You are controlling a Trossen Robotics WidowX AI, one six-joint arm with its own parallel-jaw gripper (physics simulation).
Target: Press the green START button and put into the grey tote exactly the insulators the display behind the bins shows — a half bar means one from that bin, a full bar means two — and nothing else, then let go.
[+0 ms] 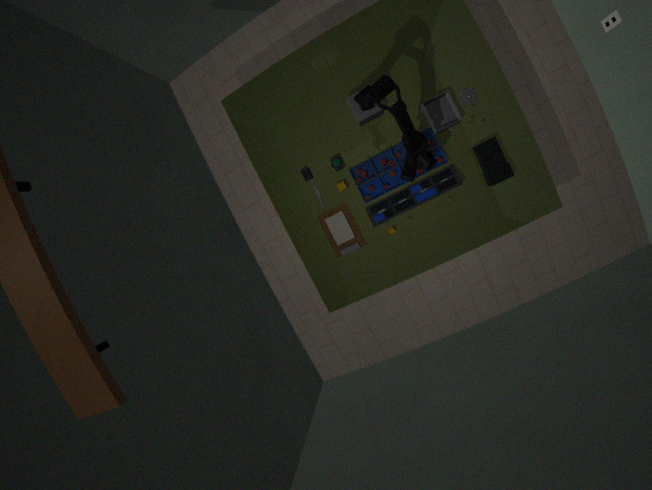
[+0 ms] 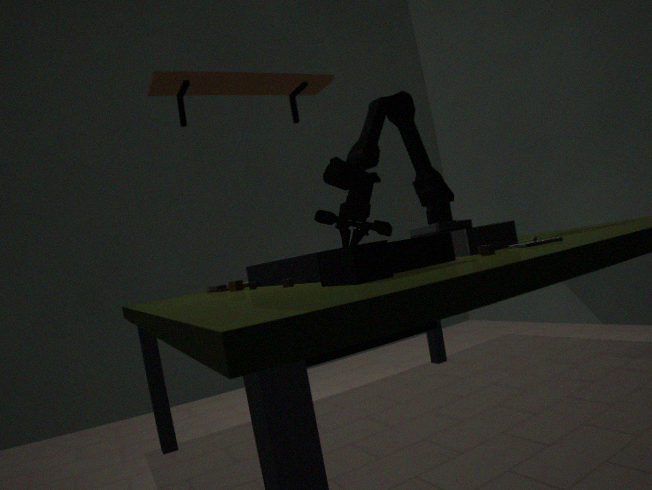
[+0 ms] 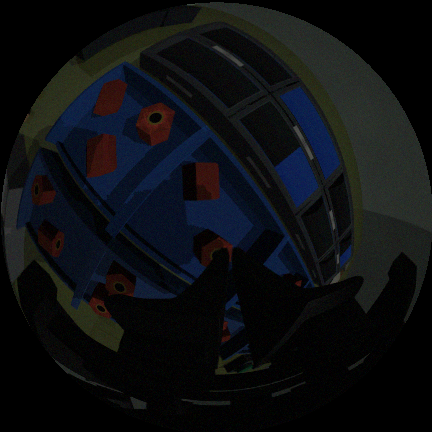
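Pixels of known places: gripper, between the fingertips: (image 1: pixel 410 169) (image 3: pixel 229 253); arm's base, origin of its link: (image 1: pixel 366 102) (image 2: pixel 441 224).
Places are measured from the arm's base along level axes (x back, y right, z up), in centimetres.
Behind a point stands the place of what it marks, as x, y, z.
My gripper (image 3: pixel 229 253) @(-35.0, -10.3, -4.6) (image 1: pixel 408 176) @(-35.0, -10.3, -4.6) (image 2: pixel 350 241) is shut, fingertips together, low over the blue bins (image 1: pixel 378 167) (image 3: pixel 160 169). A red insulator with a dark hole (image 3: pixel 206 243) @(-34.3, -11.5, -5.4) lies on the bin floor just behind and left of the fingertips, not between them. More red insulators (image 3: pixel 155 120) @(-36.1, -20.0, -5.3) lie in the neighbouring bins. The dark display (image 1: pixel 416 194) (image 3: pixel 225 72) behind the bins shows blue bars (image 3: pixel 310 125) @(-46.7, -14.8, -2.9). The grey tote (image 1: pixel 442 111) @(-12.9, -33.3, -7.7) stands beyond the bins. The green START button (image 1: pixel 337 161) @(-20.7, 21.3, -4.3) is left of the bins.
A black box (image 1: pixel 493 161) @(-42.4, -47.9, -3.2) sits right of the bins. A wood-framed tray (image 1: pixel 330 238) @(-55.8, 36.6, -7.8), a yellow cube (image 1: pixel 343 185) @(-32.6, 22.0, -4.4), a hand tool (image 1: pixel 311 182) @(-25.8, 37.3, -8.0) and a small yellow block (image 1: pixel 392 229) @(-59.9, 5.5, -5.7) lie on the green table. A shelf (image 2: pixel 237 83) hangs on the wall.
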